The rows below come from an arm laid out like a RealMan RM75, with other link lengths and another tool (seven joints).
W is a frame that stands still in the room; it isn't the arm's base.
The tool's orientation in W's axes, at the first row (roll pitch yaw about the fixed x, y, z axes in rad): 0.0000 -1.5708 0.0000
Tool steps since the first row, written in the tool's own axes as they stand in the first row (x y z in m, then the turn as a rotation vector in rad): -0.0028 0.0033 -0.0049 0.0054 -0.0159 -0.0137; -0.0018 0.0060 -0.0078 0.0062 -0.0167 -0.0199; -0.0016 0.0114 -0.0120 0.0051 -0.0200 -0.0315; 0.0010 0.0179 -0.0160 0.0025 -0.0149 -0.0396; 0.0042 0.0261 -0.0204 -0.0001 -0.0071 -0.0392; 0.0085 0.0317 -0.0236 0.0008 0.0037 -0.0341; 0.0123 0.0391 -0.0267 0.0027 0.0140 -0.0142; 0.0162 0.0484 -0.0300 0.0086 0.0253 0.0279; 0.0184 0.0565 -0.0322 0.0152 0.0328 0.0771; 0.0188 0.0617 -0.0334 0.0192 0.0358 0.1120; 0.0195 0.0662 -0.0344 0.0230 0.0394 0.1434
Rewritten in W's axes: 0.0049 0.0033 -0.0028 0.0137 -0.0159 0.0054; 0.0078 0.0060 -0.0018 0.0199 -0.0167 0.0062; 0.0120 0.0114 -0.0016 0.0315 -0.0200 0.0051; 0.0160 0.0179 0.0010 0.0396 -0.0149 0.0025; 0.0204 0.0261 0.0042 0.0392 -0.0071 -0.0001; 0.0236 0.0317 0.0085 0.0341 0.0037 0.0008; 0.0267 0.0391 0.0123 0.0142 0.0140 0.0027; 0.0300 0.0484 0.0162 -0.0279 0.0253 0.0086; 0.0322 0.0565 0.0184 -0.0771 0.0328 0.0152; 0.0334 0.0617 0.0188 -0.1120 0.0358 0.0192; 0.0344 0.0662 0.0195 -0.1434 0.0394 0.0230
